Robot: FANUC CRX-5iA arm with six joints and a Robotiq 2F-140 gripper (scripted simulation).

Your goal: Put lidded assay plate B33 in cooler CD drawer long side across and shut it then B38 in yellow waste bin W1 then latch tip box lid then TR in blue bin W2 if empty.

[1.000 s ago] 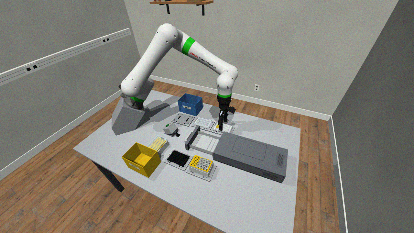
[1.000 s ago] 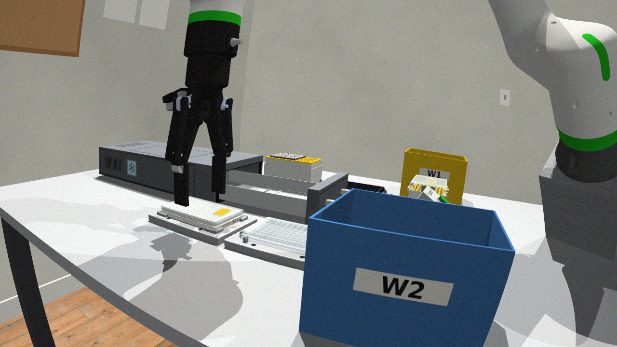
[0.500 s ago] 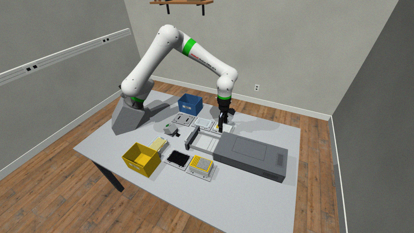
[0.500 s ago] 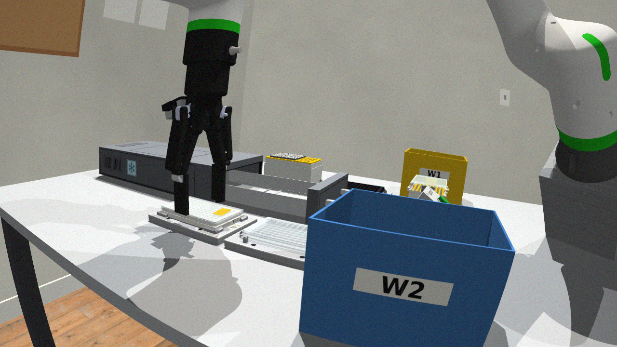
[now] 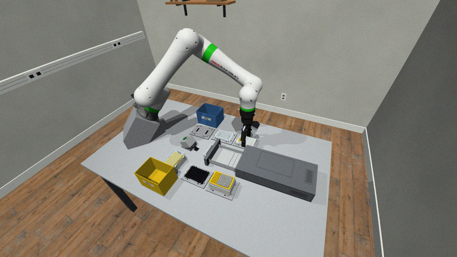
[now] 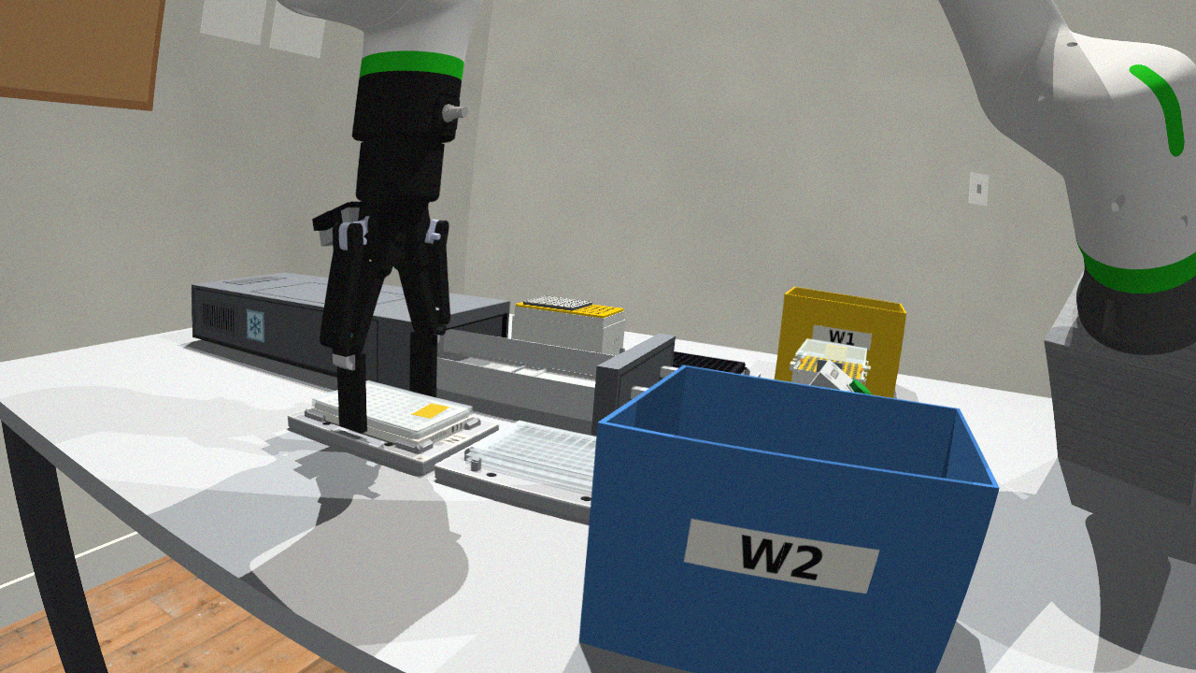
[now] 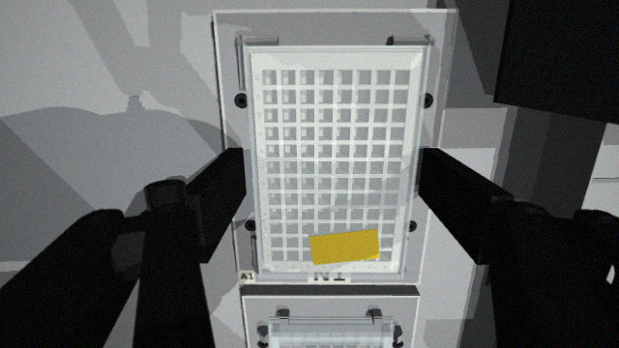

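Right now the clear plate lid is 1 cm below my hand. Round my hand: cooler drawer 1 cm ahead, 20 cm to the right; then white assay plate 2 cm below; then clear plate 17 cm behind, 5 cm to the right, 2 cm below.
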